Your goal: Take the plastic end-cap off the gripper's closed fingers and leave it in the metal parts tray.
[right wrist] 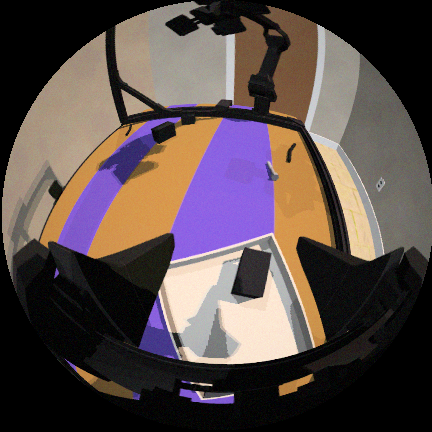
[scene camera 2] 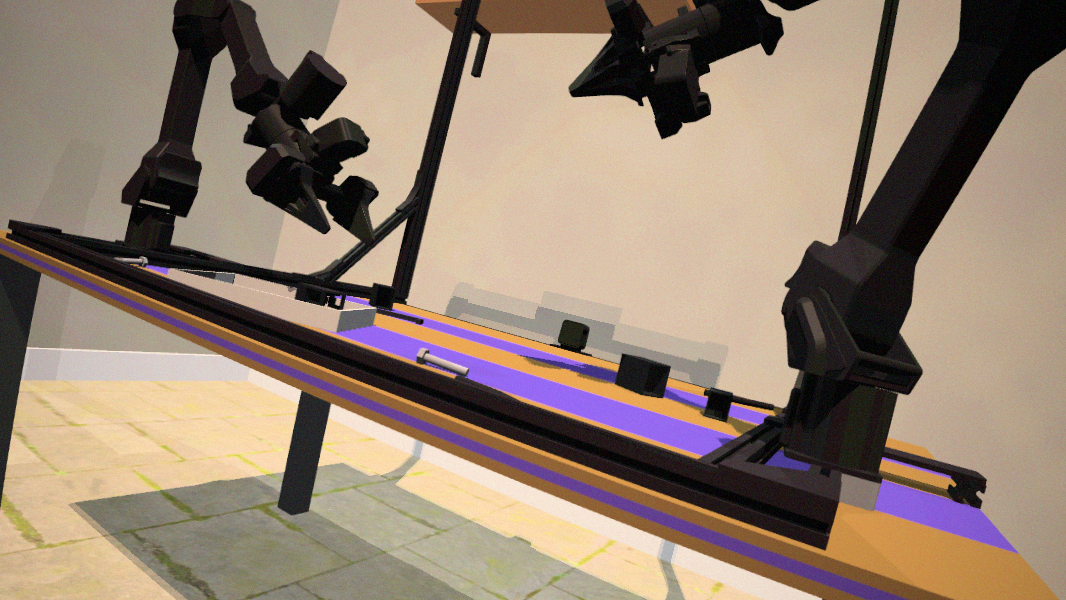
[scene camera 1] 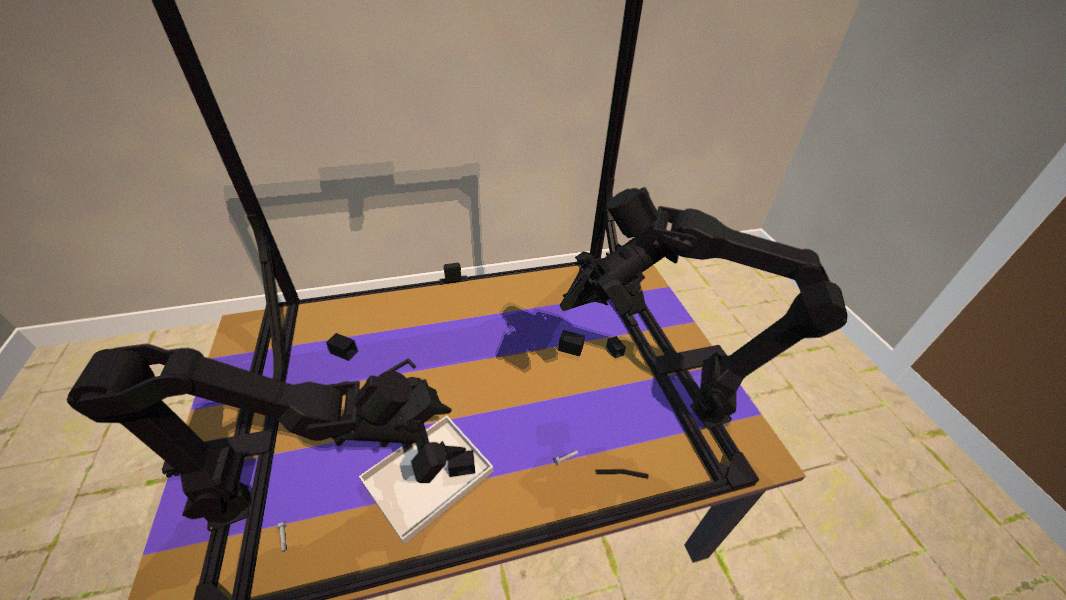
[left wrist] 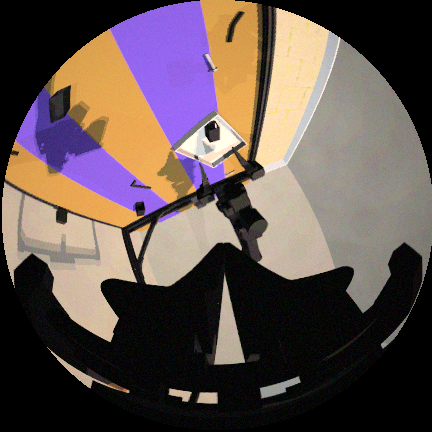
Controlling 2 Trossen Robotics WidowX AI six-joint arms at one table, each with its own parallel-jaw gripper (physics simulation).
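Seen in the pictures: left gripper, fingertip midpoint: (scene camera 2: 569, 92) (scene camera 1: 561, 308) (left wrist: 222, 248); right gripper, fingertip midpoint: (right wrist: 238, 242) (scene camera 2: 351, 238) (scene camera 1: 457, 430) (left wrist: 215, 154); left arm's base at its link origin: (right wrist: 260, 111) (scene camera 2: 829, 462) (scene camera 1: 710, 412); right arm's base at its link origin: (scene camera 2: 145, 248) (scene camera 1: 229, 507).
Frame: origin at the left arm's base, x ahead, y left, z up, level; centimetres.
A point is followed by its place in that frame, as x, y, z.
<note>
The black plastic end-cap (scene camera 1: 460, 462) {54.1, -6.2, 2.1} (scene camera 2: 317, 294) {53.1, -5.6, 1.3} (left wrist: 212, 131) {52.1, -7.0, 2.0} (right wrist: 251, 272) {54.0, -7.1, 2.0} is inside the white metal parts tray (scene camera 1: 410, 509) {64.8, -2.2, -1.6} (scene camera 2: 261, 292) {56.6, -0.7, 0.4} (left wrist: 227, 143) {64.9, -2.9, -1.6} (right wrist: 190, 285) {55.5, -13.8, -1.6}, near one corner, apart from both fingers of my right gripper. That right gripper (scene camera 1: 448, 430) {53.3, -9.2, 8.4} (scene camera 2: 348, 235) {53.3, -9.2, 8.4} (left wrist: 215, 153) {53.3, -9.2, 8.4} (right wrist: 236, 237) {53.3, -9.2, 8.4} is wide open and empty above the tray. My left gripper (scene camera 1: 564, 305) {32.3, -13.3, 29.4} (scene camera 2: 572, 90) {32.3, -13.3, 29.4} (left wrist: 222, 248) {32.3, -13.3, 29.4} is shut with bare fingertips, held high over the far right of the table in scene camera 1, well away from the tray.
A black block (scene camera 1: 571, 342) {21.3, -27.2, 2.2} (right wrist: 163, 132) {22.1, -27.8, 0.6} and a smaller one (scene camera 1: 615, 346) {11.1, -23.3, 1.1} lie toward the right. Another block (scene camera 1: 342, 345) {72.9, -44.1, 2.2} lies at the back left. Bolts (scene camera 1: 565, 456) {33.8, -1.9, -0.9} (scene camera 1: 281, 536) {86.6, -4.8, -1.0} lie on either side of the tray. A bent black strip (scene camera 1: 621, 472) {24.7, 4.9, -1.2} lies front right.
</note>
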